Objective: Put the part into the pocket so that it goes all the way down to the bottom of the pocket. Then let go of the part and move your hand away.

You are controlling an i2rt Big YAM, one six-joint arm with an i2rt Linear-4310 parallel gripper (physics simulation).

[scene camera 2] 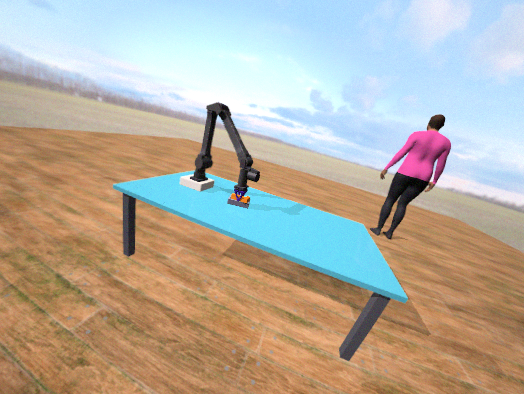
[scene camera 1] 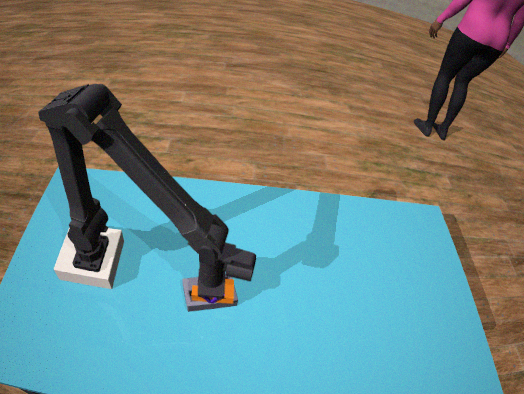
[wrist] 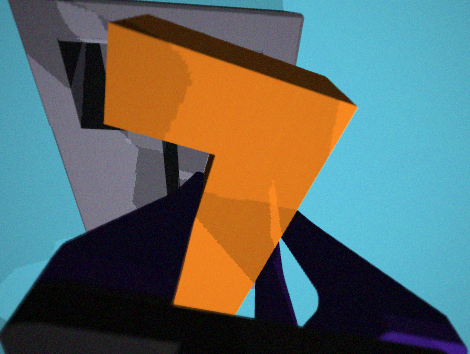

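Pixels of known places: gripper, fingertip midpoint: (scene camera 2: pixel 239 200) (scene camera 1: pixel 211 297) (wrist: pixel 232 192); arm's base, link origin: (scene camera 2: pixel 199 179) (scene camera 1: pixel 91 253).
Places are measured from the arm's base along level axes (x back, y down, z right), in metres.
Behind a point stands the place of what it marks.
Note:
The orange L-shaped part (scene camera 1: pixel 228 290) @(x -0.409, y -0.011, z 0.056 m) (scene camera 2: pixel 245 199) @(x -0.413, y -0.003, z 0.080 m) (wrist: pixel 250 135) @(x -0.407, y -0.010, z 0.057 m) is held between the purple fingers of my gripper (scene camera 1: pixel 212 300) @(x -0.366, y 0.022, z 0.067 m) (scene camera 2: pixel 239 196) @(x -0.366, y 0.022, z 0.067 m) (wrist: pixel 232 192) @(x -0.366, y 0.022, z 0.067 m), which is shut on it. The grey block with the pocket (scene camera 1: pixel 192 305) @(x -0.318, y 0.022, z 0.100 m) (scene camera 2: pixel 238 204) @(x -0.376, y 0.043, z 0.084 m) (wrist: pixel 60 115) @(x -0.380, y 0.021, z -0.005 m) lies on the table under the part. In the wrist view the part is above the block and turned relative to it, with its right corner out past the block's edge. Dark pocket openings show to the left of the part and below its long arm. The part covers much of the pocket, and its underside is hidden.
The blue table (scene camera 1: pixel 350 300) @(x -0.778, y 0.057, z 0.022 m) (scene camera 2: pixel 300 240) @(x -0.810, y 0.057, z 0.224 m) carries the arm's white base block (scene camera 1: pixel 84 278) @(x 0.005, y 0.019, z 0.077 m) (scene camera 2: pixel 196 184) @(x -0.037, y 0.015, z 0.075 m), left of the grey block. A person in a pink top (scene camera 1: pixel 487 22) (scene camera 2: pixel 422 155) stands on the wooden floor beyond the table.

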